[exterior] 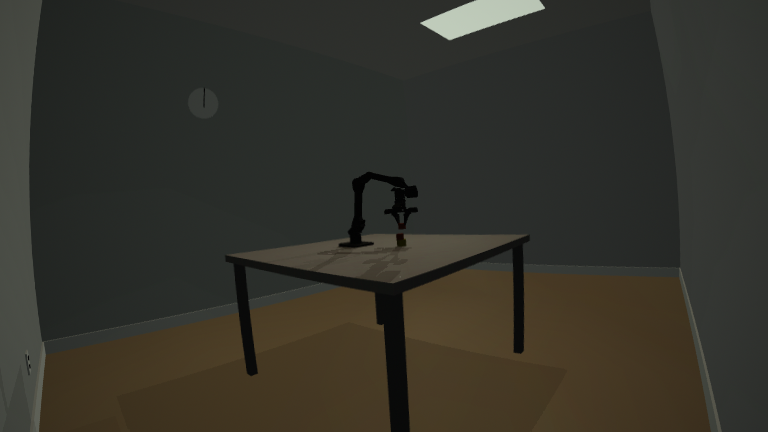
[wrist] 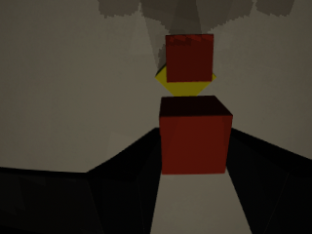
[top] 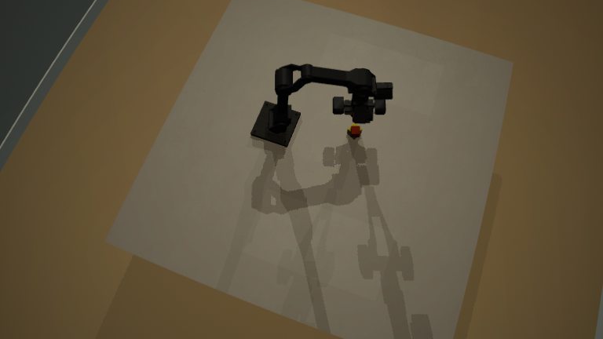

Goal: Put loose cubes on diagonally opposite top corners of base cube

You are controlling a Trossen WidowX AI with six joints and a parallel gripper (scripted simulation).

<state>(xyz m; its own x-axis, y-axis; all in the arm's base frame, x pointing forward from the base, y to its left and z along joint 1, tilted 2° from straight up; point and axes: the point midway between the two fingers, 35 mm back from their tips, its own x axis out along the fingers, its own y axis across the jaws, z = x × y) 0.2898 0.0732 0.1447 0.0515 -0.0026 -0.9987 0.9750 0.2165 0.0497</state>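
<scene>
Right now the yellow base cube is 9 cm below my gripper tip and 2 cm to the right of it.
</scene>
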